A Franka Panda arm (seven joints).
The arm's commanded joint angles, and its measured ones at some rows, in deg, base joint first. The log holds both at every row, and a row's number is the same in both.
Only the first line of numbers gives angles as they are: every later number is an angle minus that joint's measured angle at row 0.
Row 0, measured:
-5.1, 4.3, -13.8, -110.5, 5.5, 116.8, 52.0
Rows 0 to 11, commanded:
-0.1, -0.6, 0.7, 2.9, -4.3, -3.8, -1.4
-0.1, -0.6, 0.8, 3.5, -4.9, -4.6, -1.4
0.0, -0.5, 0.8, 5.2, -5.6, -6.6, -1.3
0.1, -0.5, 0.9, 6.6, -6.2, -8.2, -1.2
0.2, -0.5, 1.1, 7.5, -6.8, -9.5, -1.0
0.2, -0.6, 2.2, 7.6, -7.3, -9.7, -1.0
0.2, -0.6, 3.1, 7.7, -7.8, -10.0, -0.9
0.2, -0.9, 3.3, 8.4, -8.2, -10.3, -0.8
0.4, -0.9, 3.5, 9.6, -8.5, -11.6, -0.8
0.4, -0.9, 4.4, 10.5, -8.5, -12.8, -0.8
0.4, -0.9, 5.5, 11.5, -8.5, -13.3, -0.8
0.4, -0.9, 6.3, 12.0, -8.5, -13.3, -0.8
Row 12, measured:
0.6, -0.5, 3.8, 9.2, -7.2, -10.6, -0.8
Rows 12 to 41, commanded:
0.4, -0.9, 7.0, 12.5, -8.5, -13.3, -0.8
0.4, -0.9, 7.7, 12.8, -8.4, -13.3, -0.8
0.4, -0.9, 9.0, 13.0, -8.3, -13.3, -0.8
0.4, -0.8, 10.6, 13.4, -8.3, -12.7, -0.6
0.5, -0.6, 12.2, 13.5, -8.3, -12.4, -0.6
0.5, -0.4, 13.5, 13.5, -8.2, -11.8, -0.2
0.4, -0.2, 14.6, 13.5, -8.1, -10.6, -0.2
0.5, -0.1, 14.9, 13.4, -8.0, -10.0, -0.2
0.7, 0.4, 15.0, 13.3, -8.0, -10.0, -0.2
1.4, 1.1, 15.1, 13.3, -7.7, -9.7, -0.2
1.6, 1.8, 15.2, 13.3, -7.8, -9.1, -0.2
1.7, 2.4, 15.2, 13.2, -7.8, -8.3, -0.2
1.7, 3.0, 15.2, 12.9, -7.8, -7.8, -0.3
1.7, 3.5, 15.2, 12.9, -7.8, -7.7, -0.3
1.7, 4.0, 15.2, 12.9, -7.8, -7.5, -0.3
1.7, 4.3, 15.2, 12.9, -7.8, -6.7, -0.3
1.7, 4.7, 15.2, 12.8, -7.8, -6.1, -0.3
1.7, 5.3, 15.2, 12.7, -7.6, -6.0, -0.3
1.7, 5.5, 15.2, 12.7, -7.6, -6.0, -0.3
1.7, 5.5, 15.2, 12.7, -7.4, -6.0, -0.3
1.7, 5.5, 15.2, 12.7, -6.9, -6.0, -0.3
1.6, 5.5, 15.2, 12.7, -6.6, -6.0, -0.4
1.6, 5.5, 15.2, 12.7, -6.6, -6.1, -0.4
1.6, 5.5, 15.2, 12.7, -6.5, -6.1, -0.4
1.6, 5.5, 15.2, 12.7, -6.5, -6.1, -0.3
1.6, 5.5, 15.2, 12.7, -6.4, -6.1, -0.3
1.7, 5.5, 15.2, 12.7, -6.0, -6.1, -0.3
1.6, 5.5, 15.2, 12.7, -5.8, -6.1, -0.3
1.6, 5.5, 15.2, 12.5, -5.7, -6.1, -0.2
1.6, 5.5, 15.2, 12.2, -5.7, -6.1, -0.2
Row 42, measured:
1.8, 5.9, 14.9, 12.7, -6.5, -6.5, -0.4
